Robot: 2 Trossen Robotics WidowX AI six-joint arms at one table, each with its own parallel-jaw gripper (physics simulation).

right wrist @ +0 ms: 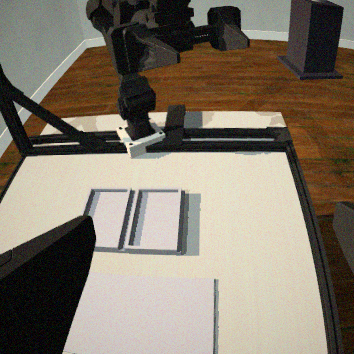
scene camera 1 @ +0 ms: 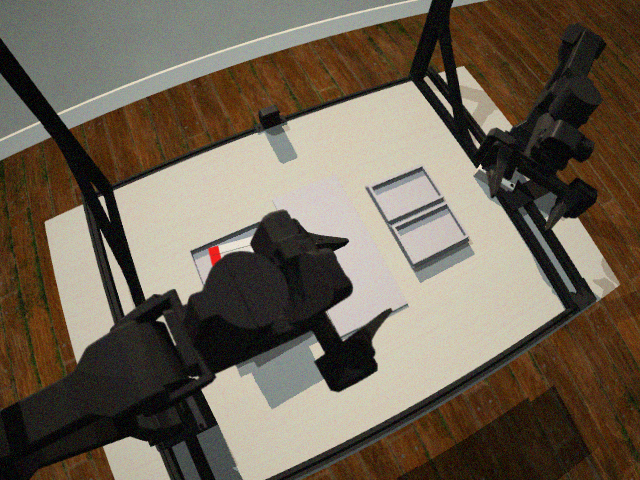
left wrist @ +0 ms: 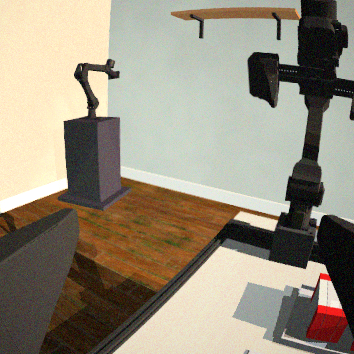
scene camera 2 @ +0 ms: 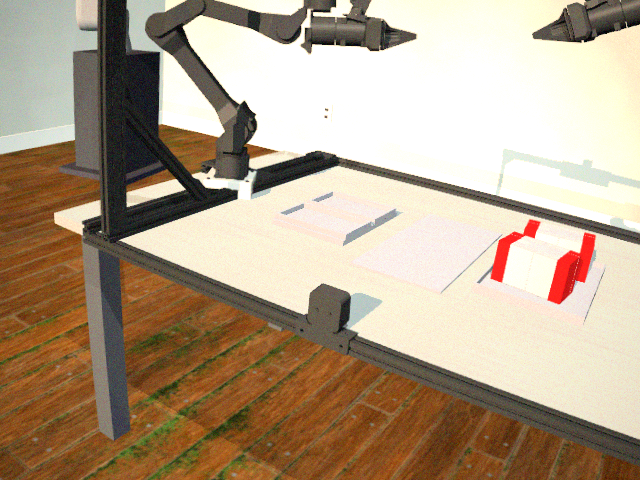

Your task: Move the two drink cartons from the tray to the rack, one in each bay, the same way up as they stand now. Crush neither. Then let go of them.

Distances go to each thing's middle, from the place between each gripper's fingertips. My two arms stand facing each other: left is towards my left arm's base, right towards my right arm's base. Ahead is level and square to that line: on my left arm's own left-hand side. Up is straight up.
I see the pale mat [scene camera 1: 323, 207] 390 mm below my right hand, 140 mm behind it and 110 mm to the left of it. Round my right hand: grey tray [scene camera 2: 574, 309] (380 mm below, 180 mm behind, 90 mm to the right).
The pale mat lies 20 cm behind my left hand, 13 cm to the right of it and 36 cm below it. Also, from my left hand: grey tray 24 cm behind, 33 cm to the right, 35 cm below.
